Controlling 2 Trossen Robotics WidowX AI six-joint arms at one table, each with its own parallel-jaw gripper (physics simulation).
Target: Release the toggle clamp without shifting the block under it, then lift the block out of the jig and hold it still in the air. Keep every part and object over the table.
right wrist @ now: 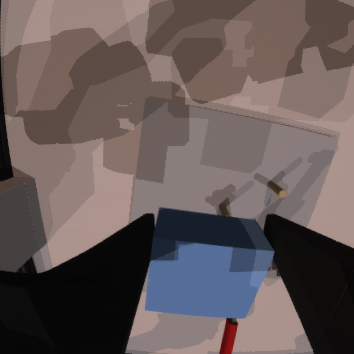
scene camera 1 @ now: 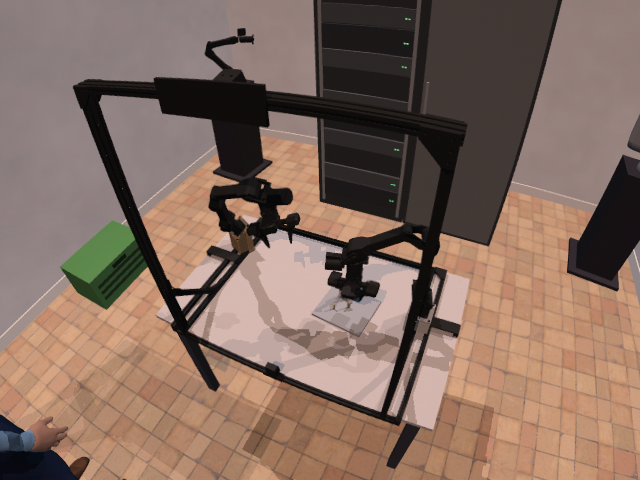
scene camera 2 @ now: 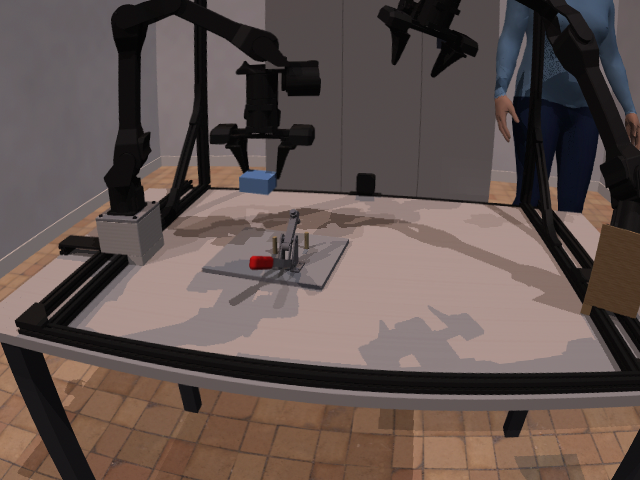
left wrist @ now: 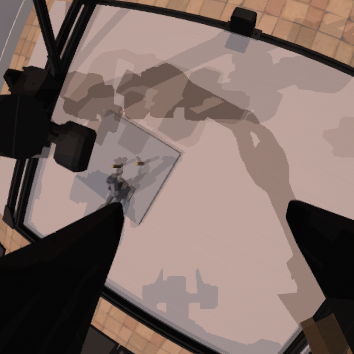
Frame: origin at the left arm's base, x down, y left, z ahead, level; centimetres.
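Seen in the pictures: left gripper, fingertip midpoint: (scene camera 1: 280, 245) (scene camera 2: 413, 70) (left wrist: 205, 210); right gripper, fingertip midpoint: (right wrist: 209, 222) (scene camera 2: 262, 178); left arm's base at its link origin: (scene camera 1: 238, 228) (scene camera 2: 627, 241); right arm's base at its link origin: (scene camera 1: 421, 310) (scene camera 2: 127, 209).
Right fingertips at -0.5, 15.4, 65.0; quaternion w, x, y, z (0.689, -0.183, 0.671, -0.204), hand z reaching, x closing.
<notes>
Offsets run from my right fingertips to a thing's middle, as dx, dy, dz. "*": to the spot under its first point. Level surfaces: height alone.
The blue block @(-0.1, +2.3, -1.1) (scene camera 2: 257, 182) (right wrist: 210, 275) is in the air above the grey jig plate @(+14.8, +2.0, -5.4) (scene camera 2: 232, 260) (left wrist: 160, 172) (right wrist: 170, 195). My right gripper (scene camera 2: 261, 174) (right wrist: 209, 222) is shut on the block, with one finger on each side. The toggle clamp @(+5.6, +9.4, -12.2) (scene camera 2: 290, 242) (left wrist: 118, 187) stands on the plate with its arm raised and its red handle @(* +5.8, +17.2, -16.0) (scene camera 2: 261, 262) (right wrist: 228, 337) low to the side. Two brass pins @(+11.2, -2.7, -8.3) (scene camera 2: 306, 240) (right wrist: 277, 189) stand beside the clamp. My left gripper (scene camera 2: 413, 67) (left wrist: 205, 210) (scene camera 1: 279, 242) is open and empty, high above the table and away from the jig.
A black frame (scene camera 1: 439, 206) rises around the table @(dx +13.6) (scene camera 1: 305, 289) (scene camera 2: 439, 330). A wooden block-shaped piece (scene camera 1: 240, 242) (scene camera 2: 615, 271) stands at the left arm's base. A light grey box (scene camera 2: 129, 235) is under the right arm's base. A small black box (scene camera 2: 365, 183) sits on the far rail.
</notes>
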